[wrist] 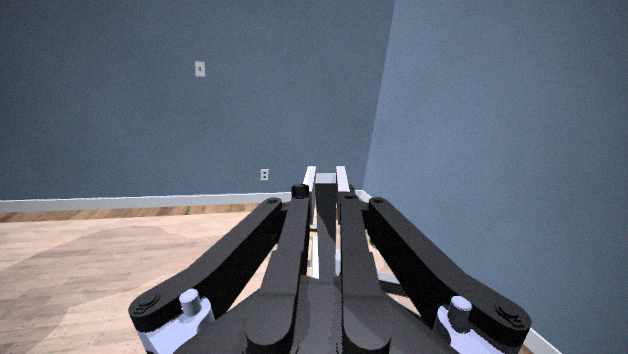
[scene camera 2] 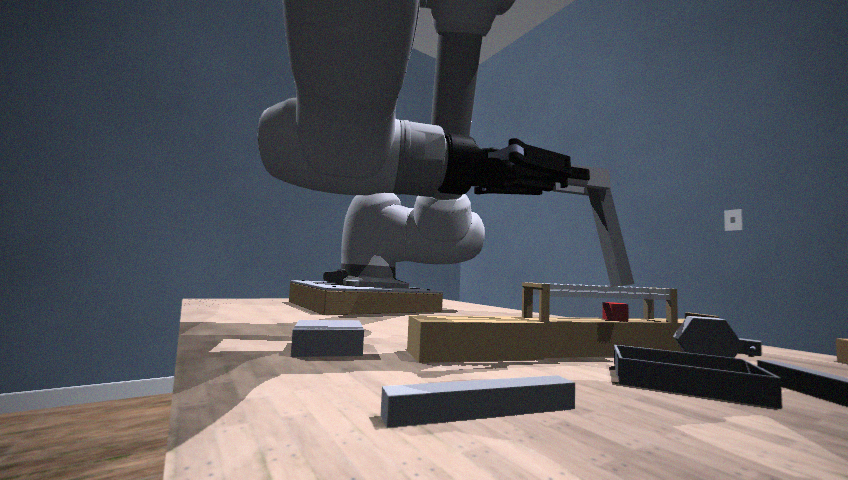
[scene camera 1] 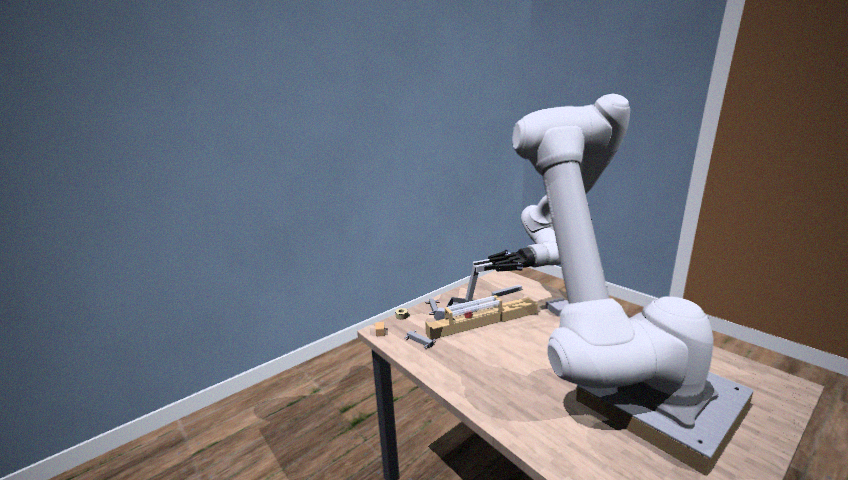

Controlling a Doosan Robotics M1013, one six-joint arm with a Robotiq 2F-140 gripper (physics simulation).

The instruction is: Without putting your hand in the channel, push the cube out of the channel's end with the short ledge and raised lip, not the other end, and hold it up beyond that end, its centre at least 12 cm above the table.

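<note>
The red cube (scene camera 1: 468,315) (scene camera 2: 615,311) sits in the channel under its pale roof bars. The channel's wooden base (scene camera 1: 461,325) (scene camera 2: 476,340) runs long past the posts on the left in scene camera 2 and short at the other end; the raised lip is not clear. My gripper (scene camera 1: 484,263) (scene camera 2: 586,178) (wrist: 326,179) is shut on a grey angled bar (scene camera 1: 472,284) (scene camera 2: 611,237) (wrist: 326,205), high above the table. The bar's long arm slopes down, its lower end near roof height in scene camera 2. Whether it touches anything is unclear. The cube does not show in the wrist view.
Near the channel are a dark open tray (scene camera 2: 696,375), a grey hexagonal-headed piece (scene camera 1: 439,314) (scene camera 2: 708,336), a long grey bar (scene camera 1: 507,290) (scene camera 2: 479,401) and a grey block (scene camera 2: 327,342). A brass-coloured ring, an orange block (scene camera 1: 380,328) and a grey piece (scene camera 1: 420,339) lie near the far corner.
</note>
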